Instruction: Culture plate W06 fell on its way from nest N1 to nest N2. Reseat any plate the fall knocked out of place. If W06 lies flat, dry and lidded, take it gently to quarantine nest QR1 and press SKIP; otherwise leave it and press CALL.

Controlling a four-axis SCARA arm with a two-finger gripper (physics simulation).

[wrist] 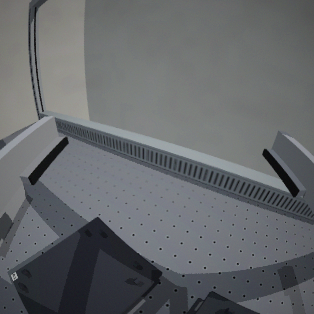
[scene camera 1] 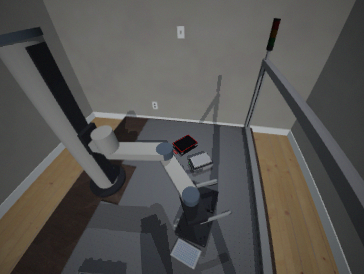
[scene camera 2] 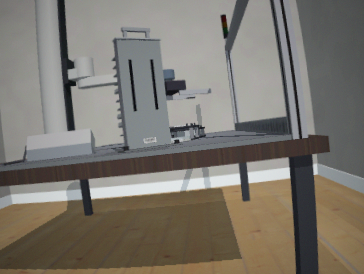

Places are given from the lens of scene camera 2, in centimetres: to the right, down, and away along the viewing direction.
grey box (scene camera 2: 78, 142): -34, 2, 97
